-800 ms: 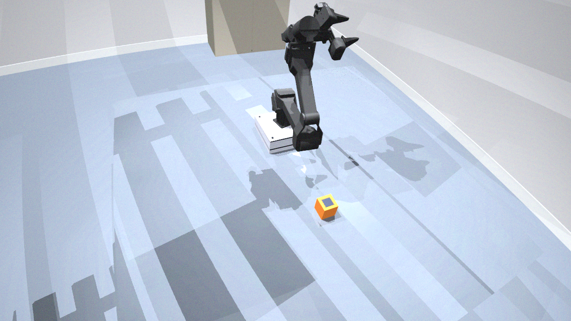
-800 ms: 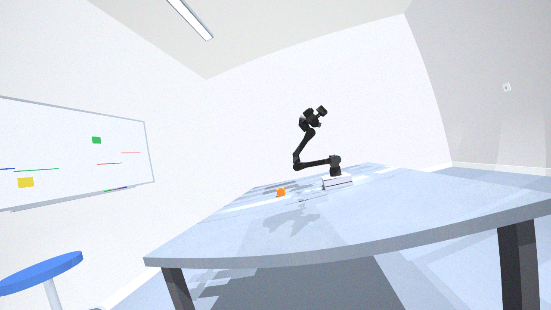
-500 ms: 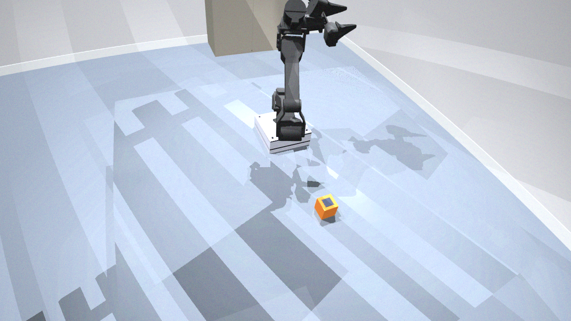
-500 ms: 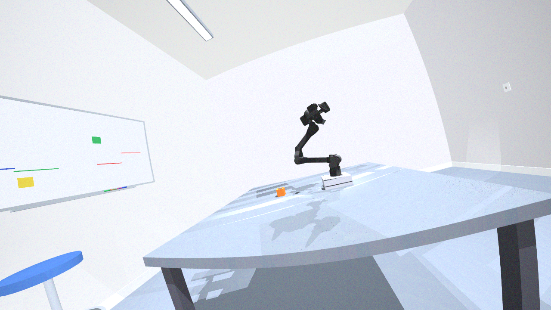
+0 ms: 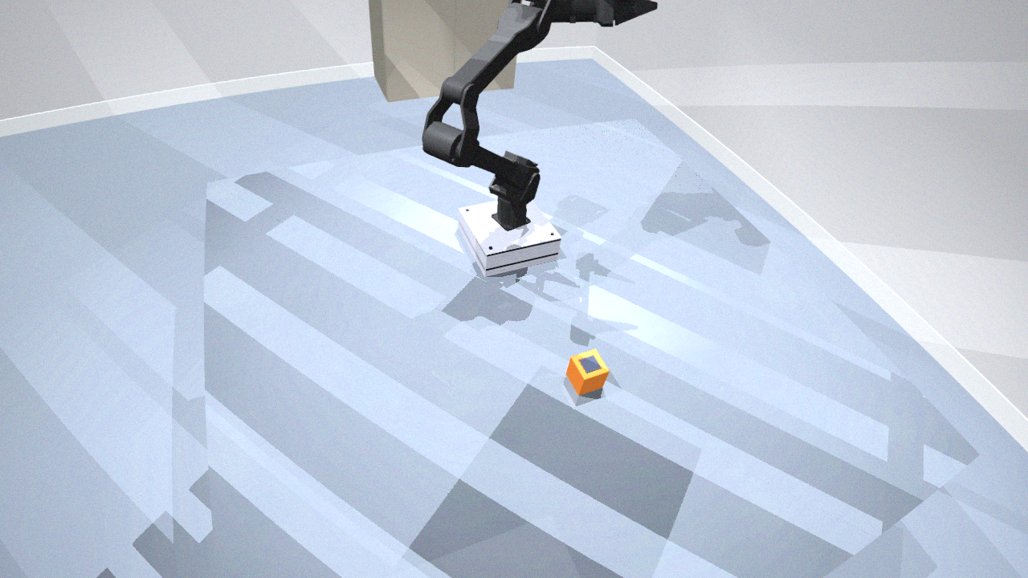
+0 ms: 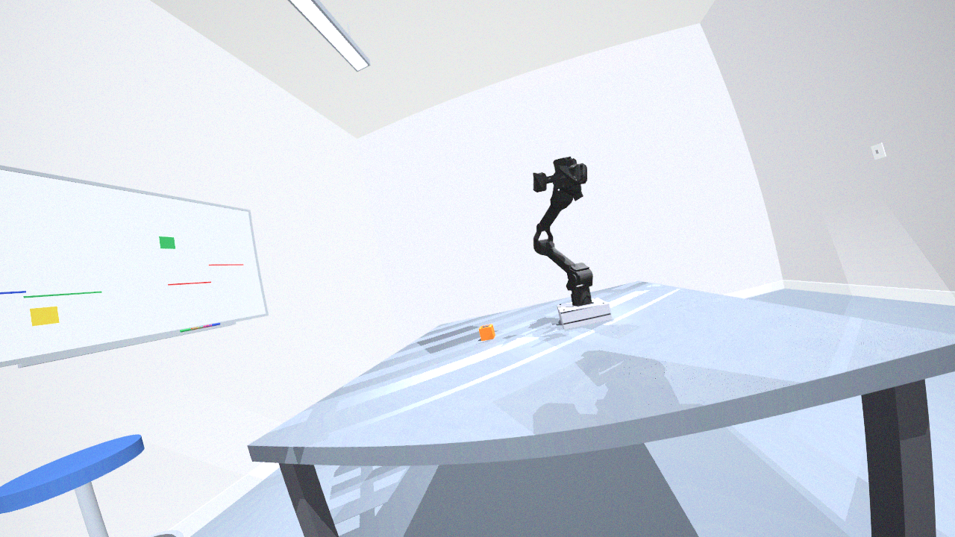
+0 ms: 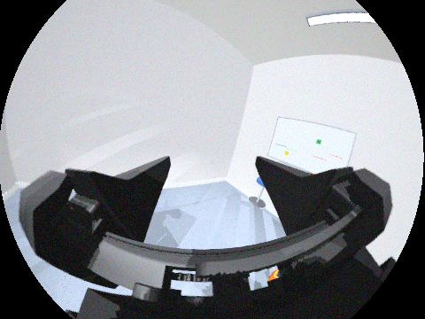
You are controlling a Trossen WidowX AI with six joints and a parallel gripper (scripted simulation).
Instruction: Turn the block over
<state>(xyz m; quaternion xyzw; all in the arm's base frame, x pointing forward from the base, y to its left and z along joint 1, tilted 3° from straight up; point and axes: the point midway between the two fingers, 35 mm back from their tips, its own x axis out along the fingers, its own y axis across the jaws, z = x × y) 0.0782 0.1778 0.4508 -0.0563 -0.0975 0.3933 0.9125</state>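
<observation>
Right now the orange block is 48 cm below my gripper tip, 30 cm to the right of it and 30 cm ahead of it.
</observation>
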